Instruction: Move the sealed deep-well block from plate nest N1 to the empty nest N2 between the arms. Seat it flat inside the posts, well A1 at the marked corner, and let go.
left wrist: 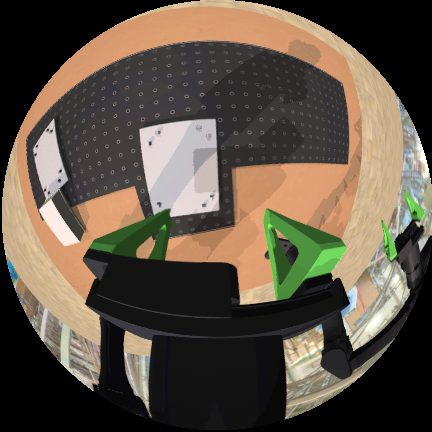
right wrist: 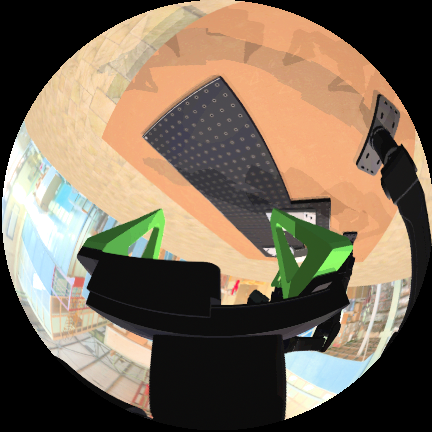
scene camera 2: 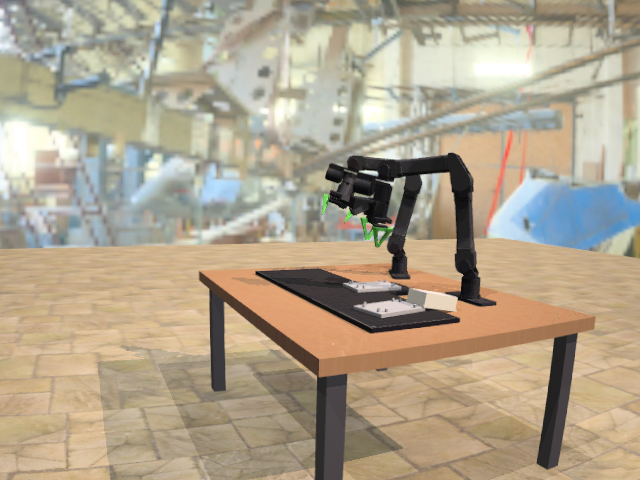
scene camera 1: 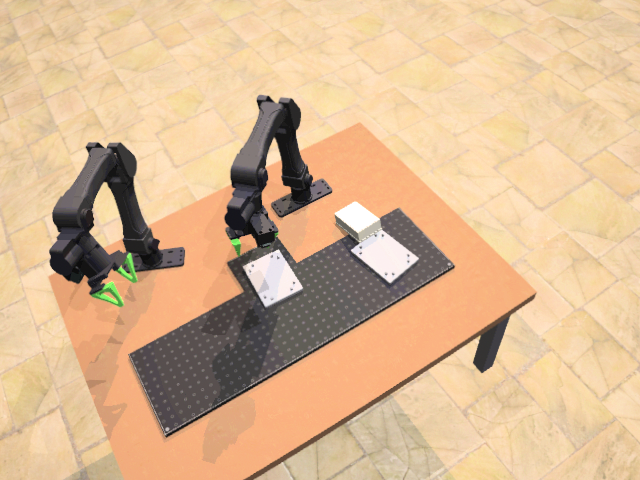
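Seen in the pictures: left gripper, fingertip midpoint: (left wrist: pixel 216 214) (scene camera 2: pixel 372 243) (scene camera 1: pixel 252 251); right gripper, fingertip midpoint: (left wrist: pixel 393 205) (right wrist: pixel 217 214) (scene camera 2: pixel 333 218) (scene camera 1: pixel 129 294); left arm's base, origin of the base link: (scene camera 2: pixel 469 300) (scene camera 1: pixel 302 198); right arm's base, origin of the base link: (left wrist: pixel 291 249) (right wrist: pixel 378 137) (scene camera 2: pixel 399 275) (scene camera 1: pixel 153 261).
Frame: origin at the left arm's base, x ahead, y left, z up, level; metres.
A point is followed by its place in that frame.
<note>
The sealed deep-well block (scene camera 1: pixel 357 219) {x 0.219, y 0.077, z 0.056 m} (scene camera 2: pixel 433 299) {x 0.237, y 0.127, z 0.045 m} (left wrist: pixel 62 220) {x 0.213, y 0.047, z 0.054 m} is a cream box. It is off the posts of nest N1 (scene camera 1: pixel 385 258) {x 0.368, y 0.078, z 0.025 m} (scene camera 2: pixel 388 308) {x 0.370, y 0.104, z 0.025 m} (left wrist: pixel 50 160) {x 0.347, y 0.062, z 0.025 m}, at that plate's back edge, partly over the table; it looks slightly tilted, and its contact with the plate is unclear. Nest N2 (scene camera 1: pixel 272 277) {x 0.241, y -0.231, z 0.025 m} (scene camera 2: pixel 373 286) {x 0.249, y -0.203, z 0.025 m} (left wrist: pixel 175 170) {x 0.240, y -0.223, z 0.025 m} is a bare pale plate with corner posts. My left gripper (scene camera 1: pixel 256 245) {x 0.228, y -0.262, z 0.161 m} (scene camera 2: pixel 372 241) {x 0.228, y -0.262, z 0.161 m} (left wrist: pixel 216 214) {x 0.228, y -0.262, z 0.161 m} is open and empty, high near N2's back side. My right gripper (scene camera 1: pixel 128 293) {x 0.220, y -0.602, z 0.225 m} (scene camera 2: pixel 336 210) {x 0.220, y -0.602, z 0.225 m} (right wrist: pixel 217 214) {x 0.220, y -0.602, z 0.225 m} is open and empty, high at the picture's left. The A1 marking is not readable.
Both nests stand on the black perforated board (scene camera 1: pixel 206 351) {x 0.349, y -0.496, z 0.013 m} (scene camera 2: pixel 305 281) {x 0.407, y -0.416, z 0.013 m} (left wrist: pixel 185 75) {x 0.409, y -0.254, z 0.013 m} (right wrist: pixel 210 125) {x 0.316, y -0.609, z 0.013 m}, which has a tab under N2. The orange table (scene camera 1: pixel 361 356) {x 0.584, y -0.145, z 0.000 m} (scene camera 2: pixel 289 330) {x 0.672, y 0.147, z 0.000 m} extends around it. The left arm's base (scene camera 1: pixel 302 198) {x 0.029, y -0.011, z 0.034 m} stands behind the board, near the block.
</note>
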